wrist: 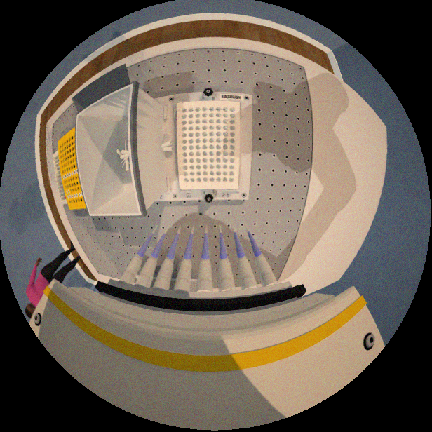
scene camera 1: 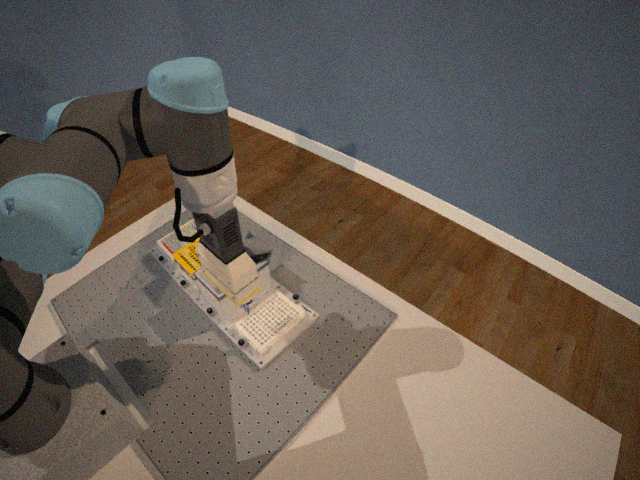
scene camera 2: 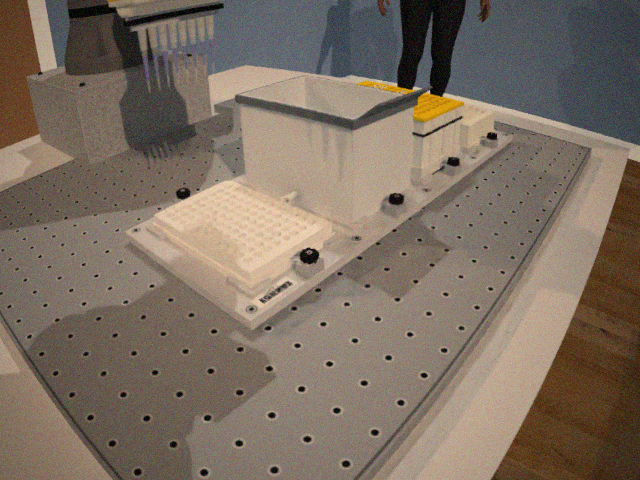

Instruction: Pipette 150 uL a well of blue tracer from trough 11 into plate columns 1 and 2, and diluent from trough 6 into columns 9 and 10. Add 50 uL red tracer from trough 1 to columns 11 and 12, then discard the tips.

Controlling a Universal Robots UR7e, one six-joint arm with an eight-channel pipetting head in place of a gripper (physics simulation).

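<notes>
My pipetting head (scene camera 1: 245,308) (scene camera 2: 178,59) (wrist: 206,245) carries a row of purple-and-clear tips. In the wrist view they hang high, beside the plate's near short edge; any liquid inside cannot be made out. The white 96-well plate (scene camera 1: 271,320) (scene camera 2: 206,248) (wrist: 207,185) lies flat on the deck strip; its well contents are too faint to tell. The trough reservoir (scene camera 2: 478,124) (wrist: 58,175) stands at the far end of the strip; a red line (scene camera 1: 166,247) shows on it in scene camera 1. Its other troughs are mostly hidden or too small to tell.
The tall open waste bin (scene camera 2: 299,149) (wrist: 102,197) stands beside the plate, with pale pieces inside. Beyond it is the yellow tip rack (scene camera 1: 187,258) (scene camera 2: 439,107) (wrist: 70,150). Black knobs (scene camera 2: 309,255) (wrist: 208,92) line the strip. A person (scene camera 2: 429,41) (wrist: 37,285) stands beyond the table.
</notes>
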